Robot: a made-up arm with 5 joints.
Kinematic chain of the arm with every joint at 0, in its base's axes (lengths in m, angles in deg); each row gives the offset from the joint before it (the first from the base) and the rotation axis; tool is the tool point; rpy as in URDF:
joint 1: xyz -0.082 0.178 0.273 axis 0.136 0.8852 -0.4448
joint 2: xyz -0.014 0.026 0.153 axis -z
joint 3: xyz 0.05 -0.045 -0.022 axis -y
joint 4: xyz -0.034 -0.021 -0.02 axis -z
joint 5: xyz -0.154 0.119 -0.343 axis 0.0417 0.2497 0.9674
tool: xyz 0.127 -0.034 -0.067 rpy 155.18 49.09 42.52
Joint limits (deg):
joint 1: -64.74..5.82
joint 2: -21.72..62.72
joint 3: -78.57..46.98
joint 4: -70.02..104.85
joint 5: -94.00..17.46
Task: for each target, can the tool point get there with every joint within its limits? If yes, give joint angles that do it. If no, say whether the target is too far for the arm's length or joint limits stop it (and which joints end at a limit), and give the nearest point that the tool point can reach.
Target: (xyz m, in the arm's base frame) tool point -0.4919 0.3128 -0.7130
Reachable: no: too far | nearest point -0.3126 0.2112 -0.0925 | short by 0.654 m
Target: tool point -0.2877 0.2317 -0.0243
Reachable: yes | joints -38.86 43.45 -29.15 -6.52 -79.70
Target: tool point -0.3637 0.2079 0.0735
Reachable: yes | joints -21.27 15.59 -47.30 -9.36 -16.65
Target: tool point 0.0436 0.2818 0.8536
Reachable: no: joint limits stop it (at a limit: joint 1, joint 3, joint 4, joint 5) | nearest point 0.2160 0.2851 0.5665 | short by 0.335 m
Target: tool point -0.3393 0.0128 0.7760
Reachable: no: joint limits stop it (at a limit: joint 1, joint 2, joint 3, joint 5) | nearest point -0.4059 0.0070 0.5660 | short by 0.220 m
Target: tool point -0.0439 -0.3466 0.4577
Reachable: no: joint limits stop it (at a limit: joint 1, joint 2, joint 4, joint 5) | nearest point -0.1813 -0.2432 0.2611 | short by 0.261 m
